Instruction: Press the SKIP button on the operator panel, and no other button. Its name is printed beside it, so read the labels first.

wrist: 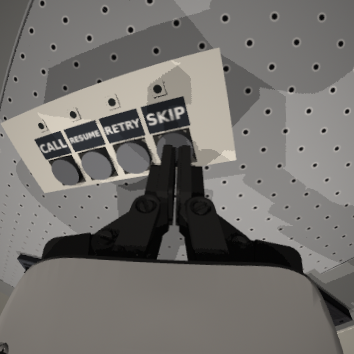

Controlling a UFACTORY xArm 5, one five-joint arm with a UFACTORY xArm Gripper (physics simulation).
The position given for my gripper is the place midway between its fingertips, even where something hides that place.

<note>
I see my gripper (pixel 176 163) and an operator panel (pixel 188 93).
</note>
